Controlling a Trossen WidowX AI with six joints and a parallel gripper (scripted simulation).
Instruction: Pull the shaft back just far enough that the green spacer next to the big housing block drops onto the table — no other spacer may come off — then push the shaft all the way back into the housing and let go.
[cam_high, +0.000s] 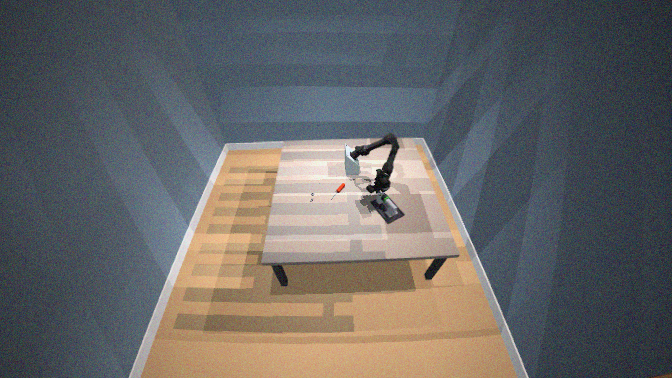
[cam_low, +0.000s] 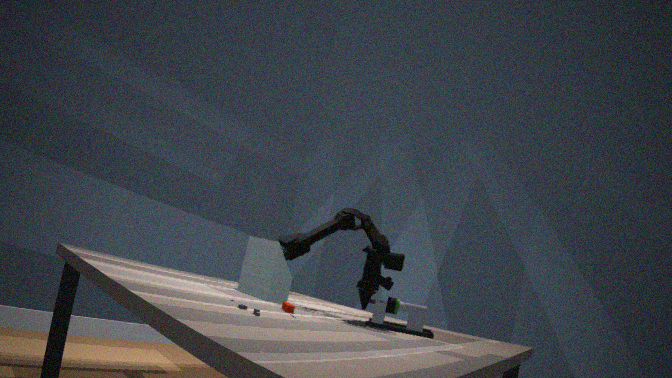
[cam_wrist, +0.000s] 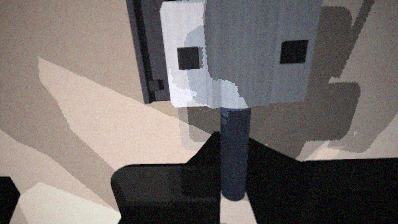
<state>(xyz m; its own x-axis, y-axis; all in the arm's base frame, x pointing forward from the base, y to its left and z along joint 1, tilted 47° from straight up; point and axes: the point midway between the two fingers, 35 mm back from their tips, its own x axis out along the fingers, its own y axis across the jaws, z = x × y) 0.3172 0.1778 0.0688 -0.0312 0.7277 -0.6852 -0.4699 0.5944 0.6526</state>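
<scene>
The dark blue shaft is 60 mm ahead of my gripper tip, 30 mm to the left of it and 30 mm above it. From my gripper tip the other things lie so: green spacer: 100 mm ahead, 50 mm to the left, 30 mm above; then dark spacer: 80 mm ahead, 40 mm to the left, 30 mm above; then red-handled screwdriver: 300 mm to the right, 60 mm behind, 40 mm below.
</scene>
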